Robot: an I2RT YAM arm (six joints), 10 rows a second.
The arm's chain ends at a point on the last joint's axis. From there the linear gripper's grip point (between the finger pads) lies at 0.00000 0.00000 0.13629 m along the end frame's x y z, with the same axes.
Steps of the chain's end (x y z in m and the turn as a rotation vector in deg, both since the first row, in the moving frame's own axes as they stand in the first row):
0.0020, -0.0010, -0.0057, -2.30, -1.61, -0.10
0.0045, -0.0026, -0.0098, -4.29, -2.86, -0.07
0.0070, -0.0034, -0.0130, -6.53, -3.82, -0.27
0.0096, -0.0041, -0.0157, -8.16, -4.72, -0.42
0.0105, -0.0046, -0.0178, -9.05, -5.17, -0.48
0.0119, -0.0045, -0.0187, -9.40, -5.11, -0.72
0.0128, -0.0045, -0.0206, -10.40, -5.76, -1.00
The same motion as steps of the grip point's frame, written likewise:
-0.0018, 0.0045, -0.0059, -2.30, -1.61, -0.10
-0.0023, 0.0076, -0.0104, -4.29, -2.86, -0.07
-0.0020, 0.0121, -0.0142, -6.53, -3.82, -0.27
-0.0015, 0.0153, -0.0175, -8.16, -4.72, -0.42
-0.0016, 0.0169, -0.0200, -9.05, -5.17, -0.48
0.0000, 0.0178, -0.0211, -9.40, -5.11, -0.72
-0.0006, 0.0202, -0.0235, -10.40, -5.76, -1.00

